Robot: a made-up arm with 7 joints. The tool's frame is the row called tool.
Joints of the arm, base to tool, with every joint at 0 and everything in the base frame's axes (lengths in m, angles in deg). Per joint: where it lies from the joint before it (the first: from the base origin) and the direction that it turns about. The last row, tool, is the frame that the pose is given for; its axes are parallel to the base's.
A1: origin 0 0.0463 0 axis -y
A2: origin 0 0.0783 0 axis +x
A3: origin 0 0 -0.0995 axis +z
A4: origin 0 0 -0.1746 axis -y
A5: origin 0 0 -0.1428 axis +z
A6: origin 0 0 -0.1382 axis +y
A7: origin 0 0 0 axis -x
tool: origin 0 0 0
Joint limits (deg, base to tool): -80..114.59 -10..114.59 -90..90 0..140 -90..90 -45..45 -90..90
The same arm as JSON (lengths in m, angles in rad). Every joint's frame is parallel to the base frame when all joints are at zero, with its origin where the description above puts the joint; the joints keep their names.
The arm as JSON. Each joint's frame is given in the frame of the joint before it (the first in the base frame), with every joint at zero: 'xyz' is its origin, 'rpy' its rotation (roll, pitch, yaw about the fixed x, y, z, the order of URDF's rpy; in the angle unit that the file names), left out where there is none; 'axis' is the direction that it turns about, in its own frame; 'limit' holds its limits. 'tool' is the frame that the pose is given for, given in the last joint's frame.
{"units": {"length": "m", "angle": "rad"}, "joints": [{"name": "A1", "type": "revolute", "origin": {"xyz": [0.0, 0.0463, 0.0]}, "axis": "-y", "limit": {"lower": -1.3963, "upper": 2.0}}, {"name": "A2", "type": "revolute", "origin": {"xyz": [0.0, 0.0783, 0.0]}, "axis": "+x", "limit": {"lower": -0.1745, "upper": 2.0}}, {"name": "A3", "type": "revolute", "origin": {"xyz": [0.0, 0.0, -0.0995]}, "axis": "+z", "limit": {"lower": -1.5708, "upper": 1.5708}}, {"name": "A4", "type": "revolute", "origin": {"xyz": [0.0, 0.0, -0.1746]}, "axis": "-y", "limit": {"lower": 0.0, "upper": 2.4435}}, {"name": "A5", "type": "revolute", "origin": {"xyz": [0.0, 0.0, -0.1428]}, "axis": "+z", "limit": {"lower": -1.5708, "upper": 1.5708}}, {"name": "A6", "type": "revolute", "origin": {"xyz": [0.0, 0.0, -0.1382]}, "axis": "+y", "limit": {"lower": -0.7854, "upper": 0.7854}}, {"name": "A7", "type": "revolute", "origin": {"xyz": [0.0, 0.0, 0.0]}, "axis": "-x", "limit": {"lower": -1.5708, "upper": 1.5708}}], "tool": {"origin": {"xyz": [0.0, 0.0, 0.0]}}}
